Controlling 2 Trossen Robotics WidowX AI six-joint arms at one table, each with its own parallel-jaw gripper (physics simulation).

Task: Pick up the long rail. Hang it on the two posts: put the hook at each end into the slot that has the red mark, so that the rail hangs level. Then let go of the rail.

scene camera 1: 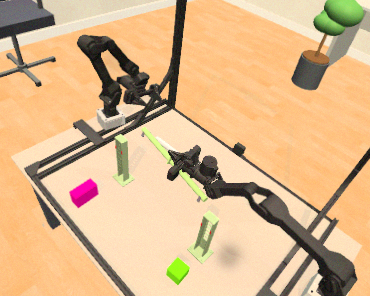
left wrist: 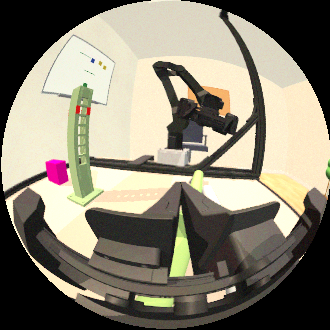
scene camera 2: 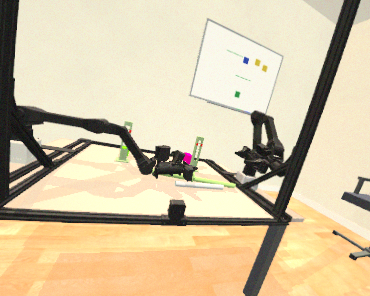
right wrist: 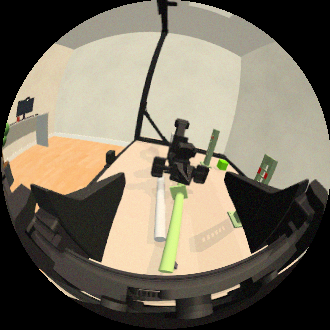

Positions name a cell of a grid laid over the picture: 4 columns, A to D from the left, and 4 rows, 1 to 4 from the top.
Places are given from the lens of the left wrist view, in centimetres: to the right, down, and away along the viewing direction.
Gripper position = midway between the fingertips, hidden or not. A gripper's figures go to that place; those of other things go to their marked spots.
my left gripper (left wrist: C3): 1, 2, 10
my right gripper (left wrist: C2): 11, -12, 23
light-green rail (left wrist: C4): 1, 7, 7
